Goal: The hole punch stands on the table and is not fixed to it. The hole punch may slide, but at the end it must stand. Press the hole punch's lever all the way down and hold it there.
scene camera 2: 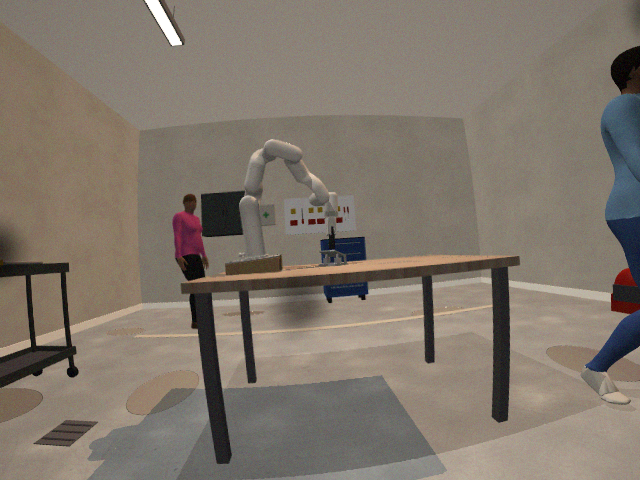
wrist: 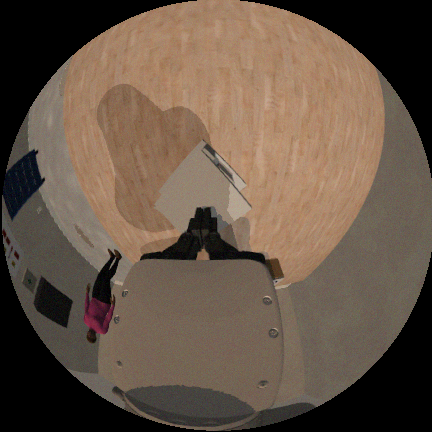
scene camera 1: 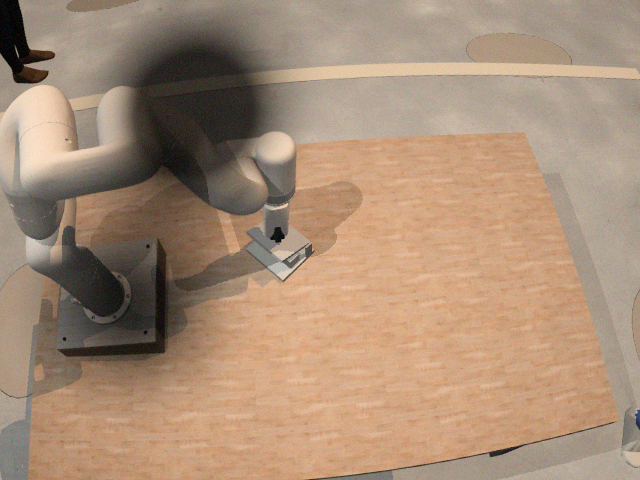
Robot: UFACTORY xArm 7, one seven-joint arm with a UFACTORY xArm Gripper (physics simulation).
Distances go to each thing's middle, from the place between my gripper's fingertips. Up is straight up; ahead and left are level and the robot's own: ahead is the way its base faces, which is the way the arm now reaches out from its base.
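There is the flat grey lever (scene camera 1: 294, 241), 3 cm below my hand and 1 cm to the left of it. The grey hole punch (scene camera 1: 283, 270) sits 5 cm below my hand, and it too is 1 cm to the left of the hand.
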